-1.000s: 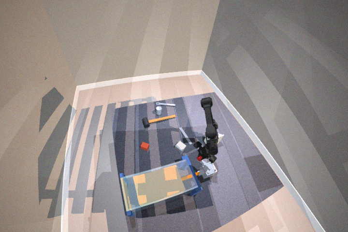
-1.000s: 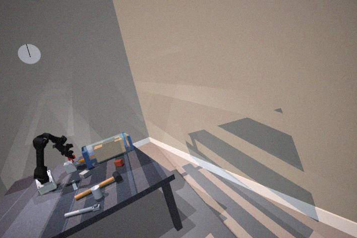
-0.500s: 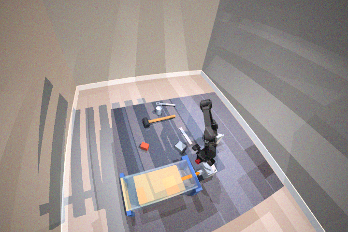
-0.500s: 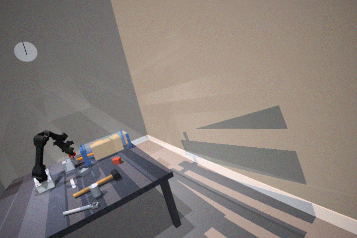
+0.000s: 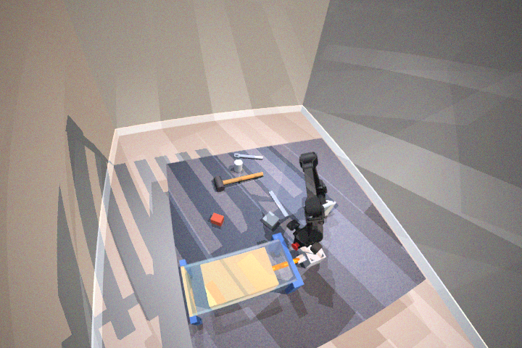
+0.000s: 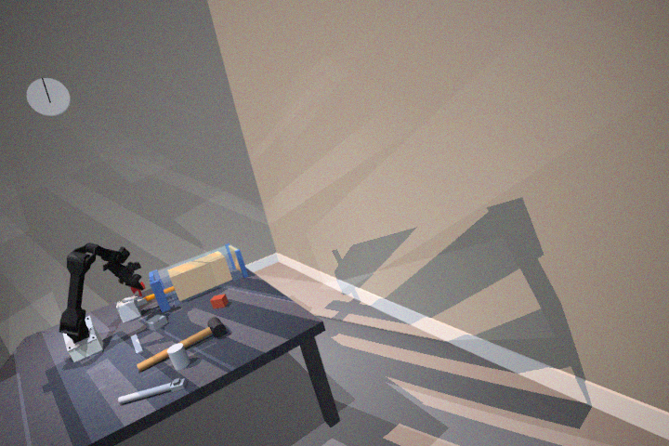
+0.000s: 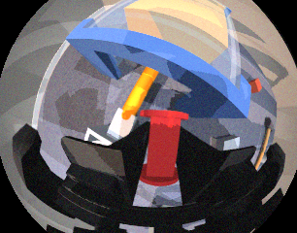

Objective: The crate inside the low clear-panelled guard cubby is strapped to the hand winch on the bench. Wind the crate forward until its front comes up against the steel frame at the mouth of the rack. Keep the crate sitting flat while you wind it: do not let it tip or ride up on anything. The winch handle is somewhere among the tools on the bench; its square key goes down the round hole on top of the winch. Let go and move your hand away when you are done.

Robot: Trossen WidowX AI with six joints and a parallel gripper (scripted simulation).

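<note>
The winch handle is 5 cm behind my gripper tip, 3 cm below it and 2 cm to the left of it. From my gripper tip the other things lie so: red knob: 2 cm behind; then blue frame: 6 cm ahead, 4 cm to the left, 2 cm below; then winch: 11 cm behind, 10 cm below, 5 cm to the left.
</note>
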